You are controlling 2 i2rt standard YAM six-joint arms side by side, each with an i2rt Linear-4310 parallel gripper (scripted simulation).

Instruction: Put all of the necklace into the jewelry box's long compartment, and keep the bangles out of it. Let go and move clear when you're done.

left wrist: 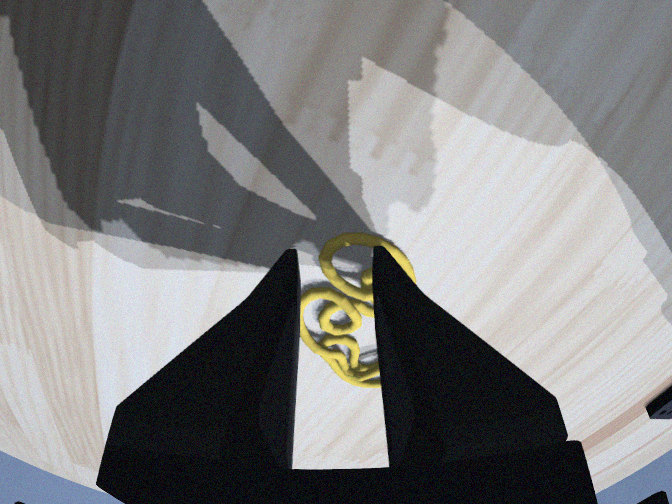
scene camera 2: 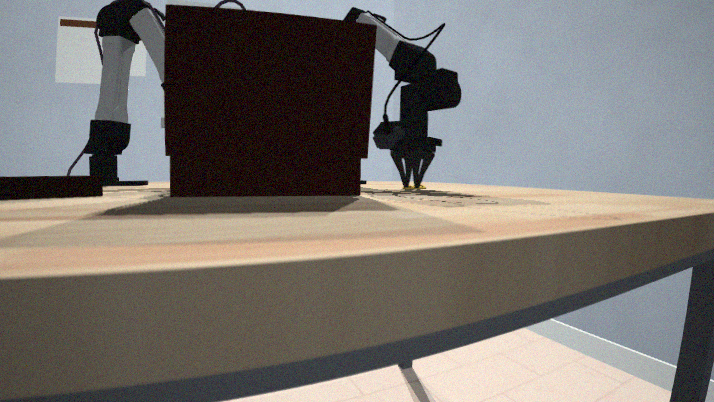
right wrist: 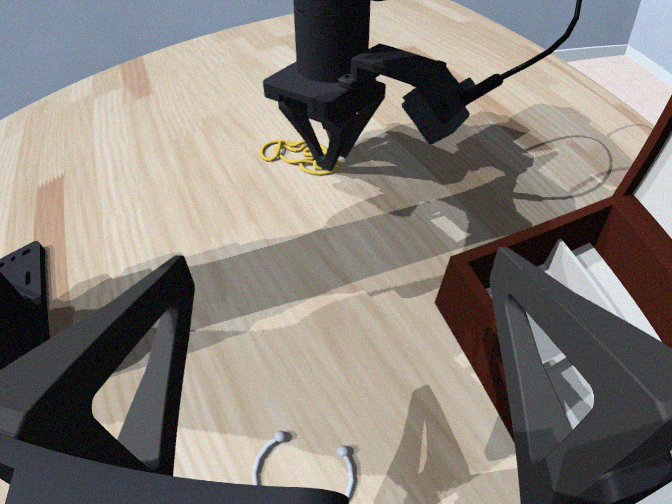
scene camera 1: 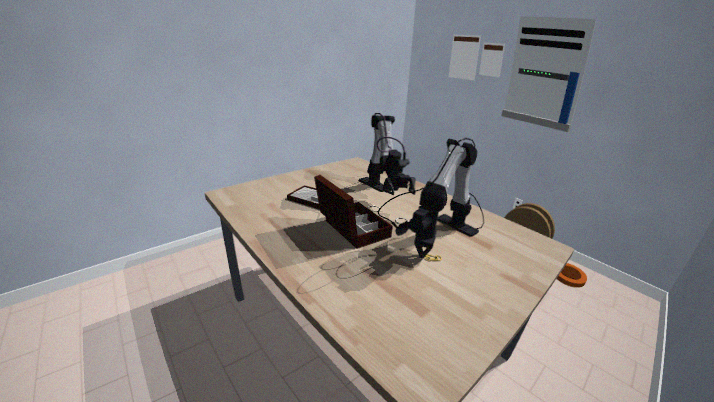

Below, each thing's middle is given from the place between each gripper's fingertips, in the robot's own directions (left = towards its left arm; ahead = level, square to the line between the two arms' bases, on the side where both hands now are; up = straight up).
Right now my left hand (scene camera 2: 411, 188) is 240 mm to the left of the silver bangle (right wrist: 280, 436), 140 mm past it and 10 mm above it.
I see the silver bangle 16 cm below my right hand, 4 cm behind it and 2 cm to the right of it.
